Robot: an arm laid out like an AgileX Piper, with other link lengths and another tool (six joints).
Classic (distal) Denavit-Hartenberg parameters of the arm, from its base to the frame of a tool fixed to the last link. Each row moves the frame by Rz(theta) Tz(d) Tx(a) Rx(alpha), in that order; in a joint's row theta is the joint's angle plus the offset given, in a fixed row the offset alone. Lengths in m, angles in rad.
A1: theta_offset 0  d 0.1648  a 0  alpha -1.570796
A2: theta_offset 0.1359  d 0  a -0.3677  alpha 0
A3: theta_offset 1.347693  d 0  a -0.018  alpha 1.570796
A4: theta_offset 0  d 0.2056  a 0  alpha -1.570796
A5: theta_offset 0  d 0  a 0  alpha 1.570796
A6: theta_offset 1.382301  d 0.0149  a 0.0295  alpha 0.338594
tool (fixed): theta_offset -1.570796  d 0.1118  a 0  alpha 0
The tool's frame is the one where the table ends.
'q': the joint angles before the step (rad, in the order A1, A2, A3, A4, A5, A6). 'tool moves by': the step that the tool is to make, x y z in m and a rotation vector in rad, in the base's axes. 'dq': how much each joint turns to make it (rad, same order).
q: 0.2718 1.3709 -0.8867 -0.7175 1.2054 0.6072
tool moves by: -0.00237 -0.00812 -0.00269 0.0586 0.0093 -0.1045
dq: -0.0985 0.0000 0.0000 0.0612 -0.0140 -0.0117
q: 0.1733 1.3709 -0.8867 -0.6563 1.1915 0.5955
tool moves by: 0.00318 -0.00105 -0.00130 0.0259 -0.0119 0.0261
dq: -0.0221 0.0000 0.0000 0.0172 -0.0450 -0.0359
